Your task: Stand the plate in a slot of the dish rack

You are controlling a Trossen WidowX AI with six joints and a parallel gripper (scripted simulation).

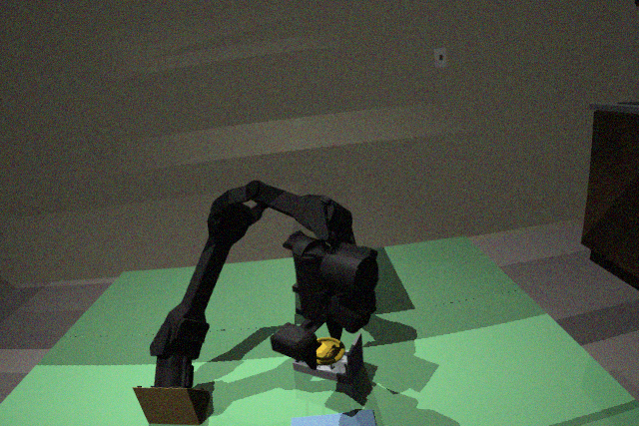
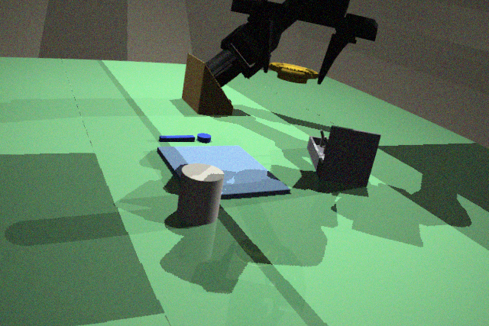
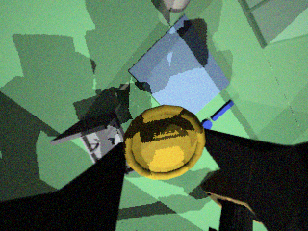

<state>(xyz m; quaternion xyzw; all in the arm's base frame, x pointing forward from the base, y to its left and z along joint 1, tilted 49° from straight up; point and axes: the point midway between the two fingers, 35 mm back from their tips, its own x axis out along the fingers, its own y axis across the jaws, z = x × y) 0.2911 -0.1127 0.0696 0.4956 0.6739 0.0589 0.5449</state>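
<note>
My gripper tip is now 11 cm to the right of the dish rack and 11 cm above it. From my gripper tip the other things lie so: yellow plate: 1 cm above; then light blue mat: 8 cm to the right, 13 cm below.
</note>
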